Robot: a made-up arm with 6 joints. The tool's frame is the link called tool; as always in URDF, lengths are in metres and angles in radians. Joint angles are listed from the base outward.
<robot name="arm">
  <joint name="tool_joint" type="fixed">
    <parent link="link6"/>
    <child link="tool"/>
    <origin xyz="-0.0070 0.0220 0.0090" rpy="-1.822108 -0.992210 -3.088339"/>
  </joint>
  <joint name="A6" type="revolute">
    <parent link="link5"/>
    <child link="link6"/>
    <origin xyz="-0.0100 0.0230 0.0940" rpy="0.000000 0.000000 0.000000"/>
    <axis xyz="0 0 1"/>
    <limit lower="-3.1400" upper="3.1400"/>
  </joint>
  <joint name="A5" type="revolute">
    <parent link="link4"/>
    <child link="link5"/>
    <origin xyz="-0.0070 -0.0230 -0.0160" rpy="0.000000 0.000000 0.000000"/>
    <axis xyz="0 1 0"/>
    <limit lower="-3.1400" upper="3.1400"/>
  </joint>
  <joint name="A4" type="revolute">
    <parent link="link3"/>
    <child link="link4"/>
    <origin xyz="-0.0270 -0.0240 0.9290" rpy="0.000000 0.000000 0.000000"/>
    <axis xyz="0 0 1"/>
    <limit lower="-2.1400" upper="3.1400"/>
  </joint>
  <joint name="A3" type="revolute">
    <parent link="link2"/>
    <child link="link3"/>
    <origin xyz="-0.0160 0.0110 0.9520" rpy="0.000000 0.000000 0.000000"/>
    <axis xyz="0 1 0"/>
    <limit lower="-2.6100" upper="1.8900"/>
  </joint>
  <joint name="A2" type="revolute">
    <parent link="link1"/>
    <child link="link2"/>
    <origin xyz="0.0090 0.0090 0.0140" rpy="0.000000 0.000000 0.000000"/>
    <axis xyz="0 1 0"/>
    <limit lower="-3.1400" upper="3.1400"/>
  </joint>
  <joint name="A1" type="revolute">
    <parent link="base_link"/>
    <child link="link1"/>
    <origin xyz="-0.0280 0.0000 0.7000" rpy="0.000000 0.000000 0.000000"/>
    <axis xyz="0 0 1"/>
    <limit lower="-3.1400" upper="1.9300"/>
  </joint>
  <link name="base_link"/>
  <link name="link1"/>
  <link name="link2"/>
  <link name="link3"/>
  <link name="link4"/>
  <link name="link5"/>
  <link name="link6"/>
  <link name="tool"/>
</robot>
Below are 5 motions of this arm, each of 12 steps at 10 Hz.
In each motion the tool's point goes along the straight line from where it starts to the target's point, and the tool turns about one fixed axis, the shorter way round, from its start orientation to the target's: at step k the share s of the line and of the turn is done. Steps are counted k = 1, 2, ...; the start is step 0. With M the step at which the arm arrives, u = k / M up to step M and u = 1 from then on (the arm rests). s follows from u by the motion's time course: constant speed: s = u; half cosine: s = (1 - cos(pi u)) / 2; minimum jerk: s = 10 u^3 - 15 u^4 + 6 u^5.
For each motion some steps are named. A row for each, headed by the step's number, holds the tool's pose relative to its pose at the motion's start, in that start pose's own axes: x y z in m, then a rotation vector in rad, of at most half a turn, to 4 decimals.
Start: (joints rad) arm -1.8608 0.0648 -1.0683 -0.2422 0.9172 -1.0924
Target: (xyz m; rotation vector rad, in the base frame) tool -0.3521 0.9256 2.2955 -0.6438 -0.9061 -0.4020
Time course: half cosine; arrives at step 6
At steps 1, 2, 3, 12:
1: -0.0079 -0.0368 0.0080 0.0725 0.0198 0.0064
2: -0.0295 -0.1375 0.0297 0.2705 0.0740 0.0238
3: -0.0589 -0.2750 0.0594 0.5411 0.1481 0.0476
12: -0.1178 -0.5500 0.1187 1.0821 0.2962 0.0953

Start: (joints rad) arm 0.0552 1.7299 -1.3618 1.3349 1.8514 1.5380
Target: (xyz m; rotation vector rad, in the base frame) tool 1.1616 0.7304 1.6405 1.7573 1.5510 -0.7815
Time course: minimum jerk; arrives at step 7
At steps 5, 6, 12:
5: 0.2041 -0.3238 -0.3550 -0.2972 -0.2988 -0.3545
6: 0.2331 -0.3697 -0.4055 -0.3393 -0.3412 -0.4048
12: 0.2386 -0.3785 -0.4151 -0.3474 -0.3493 -0.4144

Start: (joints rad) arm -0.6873 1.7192 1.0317 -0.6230 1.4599 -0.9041
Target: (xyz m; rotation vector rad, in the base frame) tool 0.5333 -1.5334 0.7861 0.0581 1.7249 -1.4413
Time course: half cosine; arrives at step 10
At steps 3, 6, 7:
3: -0.1671 -0.2092 -0.0668 0.0744 -0.1235 -0.1141
6: -0.5306 -0.6642 -0.2122 0.2362 -0.3923 -0.3622
7: -0.6436 -0.8057 -0.2574 0.2865 -0.4758 -0.4394

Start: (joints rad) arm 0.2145 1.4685 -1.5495 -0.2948 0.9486 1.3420
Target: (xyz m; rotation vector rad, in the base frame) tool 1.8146 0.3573 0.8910 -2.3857 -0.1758 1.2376
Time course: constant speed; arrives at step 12
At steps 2, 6, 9, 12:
2: -0.0269 -0.1256 0.1850 0.0493 -0.2853 -0.1388
6: -0.0808 -0.3769 0.5550 0.1480 -0.8559 -0.4165
9: -0.1212 -0.5653 0.8325 0.2221 -1.2838 -0.6247
12: -0.1616 -0.7537 1.1100 0.2961 -1.7117 -0.8330

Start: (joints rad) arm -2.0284 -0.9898 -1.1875 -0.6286 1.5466 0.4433
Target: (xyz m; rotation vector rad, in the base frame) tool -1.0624 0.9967 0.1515 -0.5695 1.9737 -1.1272
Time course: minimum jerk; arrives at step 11
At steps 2, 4, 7, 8, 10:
2: 0.0008 -0.0062 0.0832 -0.0117 -0.0934 -0.0203
4: 0.0047 -0.0353 0.4754 -0.0670 -0.5337 -0.1158
7: 0.0135 -0.1022 1.3765 -0.1940 -1.5453 -0.3353
8: 0.0158 -0.1198 1.6131 -0.2274 -1.8110 -0.3929
10: 0.0180 -0.1366 1.8398 -0.2593 -2.0655 -0.4481

